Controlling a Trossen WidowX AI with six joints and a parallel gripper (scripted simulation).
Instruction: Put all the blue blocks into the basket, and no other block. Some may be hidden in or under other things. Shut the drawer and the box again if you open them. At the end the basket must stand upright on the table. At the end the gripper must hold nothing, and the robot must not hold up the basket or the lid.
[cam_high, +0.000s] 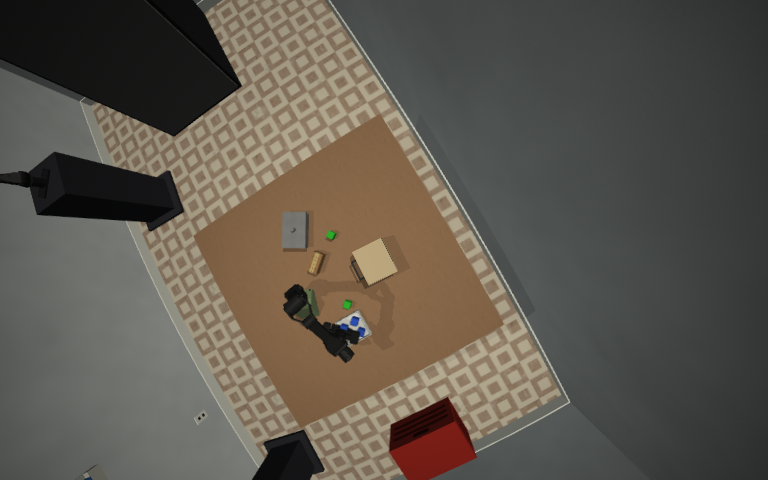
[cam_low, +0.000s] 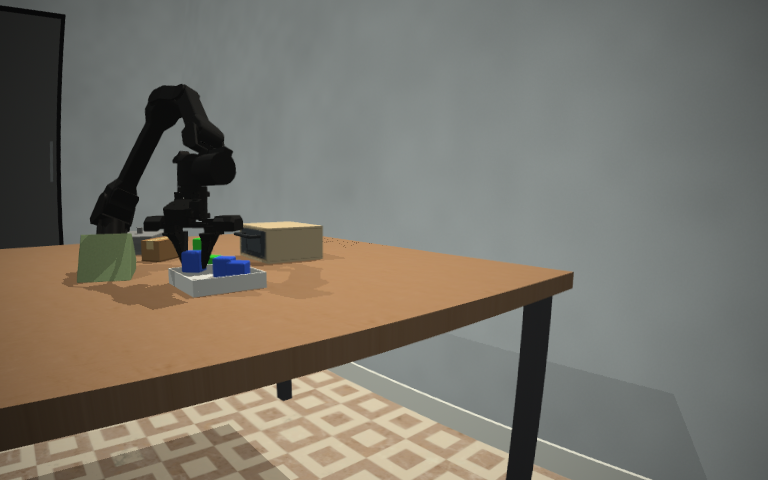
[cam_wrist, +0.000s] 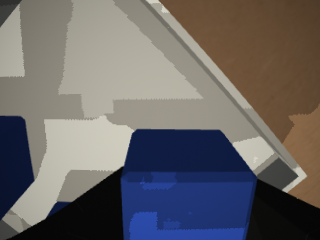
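The white basket is 30 mm ahead of my hand, 30 mm to the right of it and 50 mm below it. Also, from my hand: brown box (370 mm to the left, 30 mm below); grey lidded box (30 mm behind, 570 mm to the left, 10 mm below); tan drawer unit (300 mm ahead, 250 mm to the left, 30 mm below).
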